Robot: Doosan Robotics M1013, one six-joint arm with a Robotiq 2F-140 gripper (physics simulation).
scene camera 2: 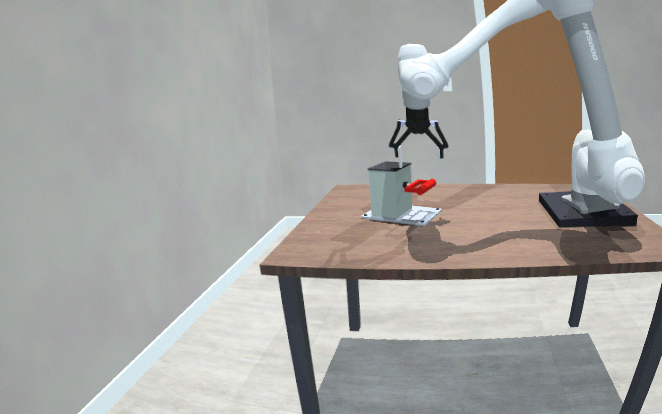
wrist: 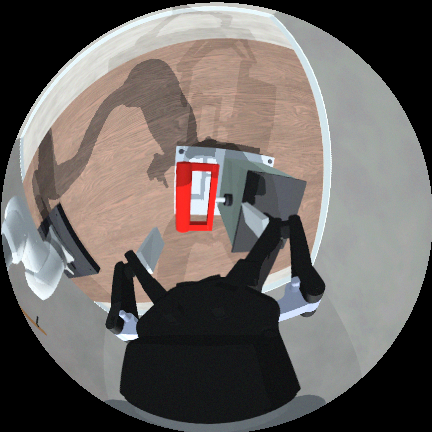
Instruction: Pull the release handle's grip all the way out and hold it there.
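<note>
The release handle's red grip (scene camera 2: 428, 185) (wrist: 183, 200) is a rectangular loop with a thick outer bar. It stands out sideways from a grey-green housing (scene camera 2: 384, 195) (wrist: 229, 215) on a short rod (wrist: 220, 199) with a black collar. The housing has a dark lid (scene camera 2: 387, 166) (wrist: 280, 192) and stands on a light metal base plate (scene camera 2: 430, 215) (wrist: 192, 152). My gripper (scene camera 2: 420, 163) (wrist: 200, 224) is open and empty, pointing down above the grip. In the wrist view one finger pad overlaps the lid; whether it touches is unclear. The other is beyond the grip's outer side.
The wooden table (scene camera 2: 310, 250) (wrist: 120, 200) carries the housing near its left end. The arm's black mounting base (scene camera 2: 595, 218) (wrist: 77, 245) is at the right in the scene view. A grey wall (scene camera 2: 150, 125) (wrist: 375, 165) rises beyond the table's edge on the housing's side.
</note>
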